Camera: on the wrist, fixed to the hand. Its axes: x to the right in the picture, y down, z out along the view.
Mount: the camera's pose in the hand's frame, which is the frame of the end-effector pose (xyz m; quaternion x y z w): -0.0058 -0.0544 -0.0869 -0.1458 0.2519 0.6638 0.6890
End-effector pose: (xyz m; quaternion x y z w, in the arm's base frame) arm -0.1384 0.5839 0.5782 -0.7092 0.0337 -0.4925 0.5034
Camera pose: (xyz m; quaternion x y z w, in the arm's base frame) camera -0.2294 0.5546 0.6157 -0.4156 0.6926 -0.1789 0.5618
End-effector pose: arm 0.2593 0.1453 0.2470 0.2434 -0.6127 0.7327 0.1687
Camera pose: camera 0.2807 0.2412 0.2768 0.4482 0.6480 -0.5888 0.1803
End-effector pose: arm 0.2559 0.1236 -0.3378 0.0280 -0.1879 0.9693 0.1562
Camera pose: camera 0.2788 0.2022 -0.3997 0.3724 0.2500 -0.7512 0.4844
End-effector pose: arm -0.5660 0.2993 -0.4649 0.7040 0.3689 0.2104 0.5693
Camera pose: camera -0.6472 0.3554 -0.4933 0.5939 -0.1004 0.7539 0.2623
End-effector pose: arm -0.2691 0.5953 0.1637 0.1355 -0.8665 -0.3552 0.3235
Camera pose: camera -0.2074 0.5134 0.1695 -0.4395 -0.5537 -0.1222 0.6967
